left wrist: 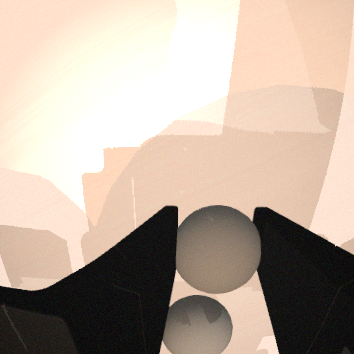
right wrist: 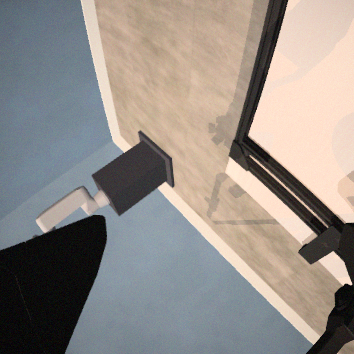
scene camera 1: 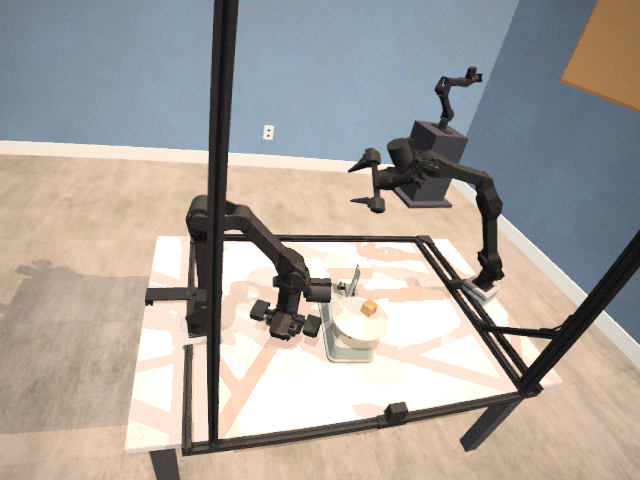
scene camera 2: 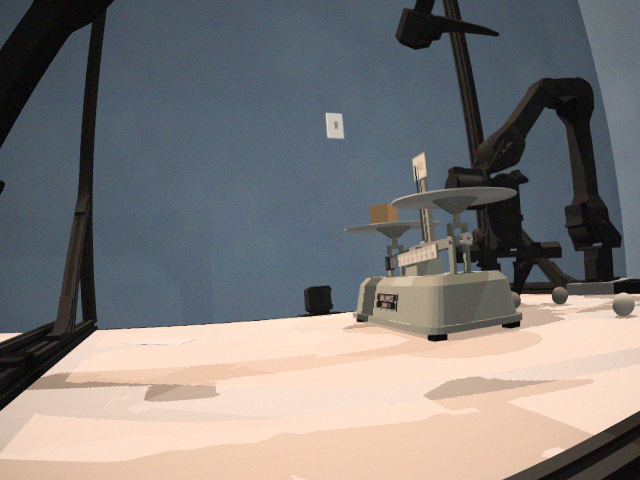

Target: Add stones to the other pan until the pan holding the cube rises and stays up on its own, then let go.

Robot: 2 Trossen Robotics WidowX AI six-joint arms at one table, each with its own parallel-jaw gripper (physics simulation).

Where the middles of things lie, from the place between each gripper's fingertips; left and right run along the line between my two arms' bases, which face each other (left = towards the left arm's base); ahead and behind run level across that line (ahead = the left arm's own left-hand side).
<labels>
Right now the balance scale (scene camera 2: pixel 426 300) is 250 mm behind my right hand, 40 mm to the left of it and 230 mm below it.
The balance scale lies 19 cm to the right of my left hand, 11 cm above it and 2 cm ahead of it.
</labels>
